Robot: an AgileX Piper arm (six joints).
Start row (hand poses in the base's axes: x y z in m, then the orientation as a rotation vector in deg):
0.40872, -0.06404, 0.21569, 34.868, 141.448, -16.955
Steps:
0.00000, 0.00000, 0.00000, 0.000, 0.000, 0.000
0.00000, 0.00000, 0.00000, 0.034, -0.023, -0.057
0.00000, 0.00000, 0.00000, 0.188, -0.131, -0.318
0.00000, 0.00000, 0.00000, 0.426, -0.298, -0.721
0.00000, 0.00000, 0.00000, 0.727, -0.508, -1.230
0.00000, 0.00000, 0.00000, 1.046, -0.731, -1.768
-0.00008, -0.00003, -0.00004, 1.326, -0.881, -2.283
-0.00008, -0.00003, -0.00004, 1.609, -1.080, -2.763
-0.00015, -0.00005, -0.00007, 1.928, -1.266, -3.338
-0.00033, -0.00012, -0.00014, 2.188, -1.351, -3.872
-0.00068, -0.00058, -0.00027, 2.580, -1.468, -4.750
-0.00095, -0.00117, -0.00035, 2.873, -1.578, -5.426
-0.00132, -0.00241, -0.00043, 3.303, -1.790, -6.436
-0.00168, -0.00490, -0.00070, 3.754, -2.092, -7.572
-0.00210, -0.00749, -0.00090, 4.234, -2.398, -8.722
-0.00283, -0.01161, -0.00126, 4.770, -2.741, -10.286
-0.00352, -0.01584, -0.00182, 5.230, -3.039, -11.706
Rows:
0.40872, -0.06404, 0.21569, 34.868, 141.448, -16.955
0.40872, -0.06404, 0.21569, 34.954, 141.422, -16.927
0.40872, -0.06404, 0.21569, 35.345, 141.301, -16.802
0.40872, -0.06404, 0.21569, 35.949, 141.113, -16.607
0.40872, -0.06404, 0.21569, 36.710, 140.872, -16.361
0.40872, -0.06404, 0.21569, 37.514, 140.614, -16.099
0.40864, -0.06407, 0.21565, 38.272, 140.417, -15.903
0.40864, -0.06407, 0.21565, 38.986, 140.179, -15.670
0.40857, -0.06409, 0.21562, 39.832, 139.935, -15.436
0.40839, -0.06416, 0.21555, 40.603, 139.780, -15.294
0.40804, -0.06462, 0.21542, 41.855, 139.529, -15.111
0.40777, -0.06521, 0.21534, 42.814, 139.309, -14.973
0.40740, -0.06645, 0.21526, 44.239, 138.922, -14.757
0.40704, -0.06894, 0.21499, 45.822, 138.405, -14.530
0.40662, -0.07153, 0.21479, 47.430, 137.872, -14.270
0.40589, -0.07565, 0.21443, 49.562, 137.165, -14.083
0.40520, -0.07988, 0.21387, 51.481, 136.509, -13.948

